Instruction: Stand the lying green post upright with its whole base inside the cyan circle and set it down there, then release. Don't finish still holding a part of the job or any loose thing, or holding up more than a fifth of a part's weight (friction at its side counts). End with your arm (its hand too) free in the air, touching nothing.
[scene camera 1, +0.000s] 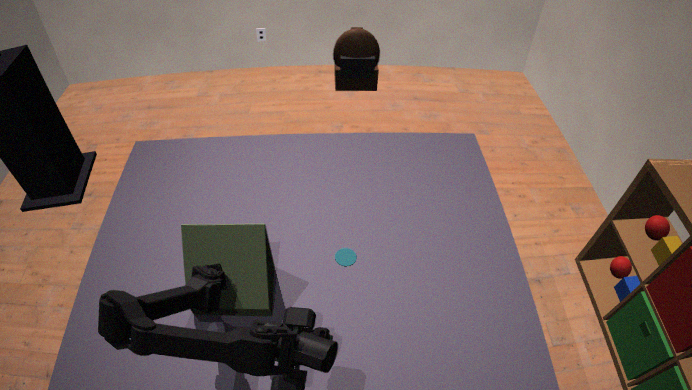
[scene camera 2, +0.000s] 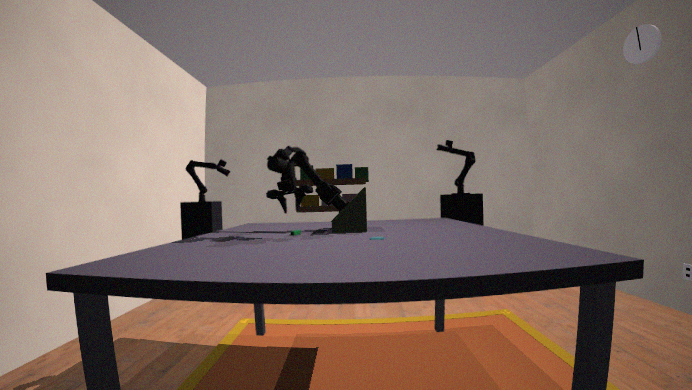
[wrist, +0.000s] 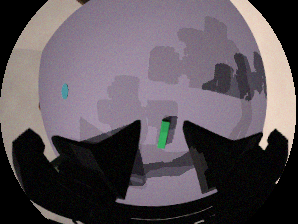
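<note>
You'd find the gripper (scene camera 2: 291, 212) in scene camera 2, and the wrist view shows the gripper (wrist: 162, 124) too.
</note>
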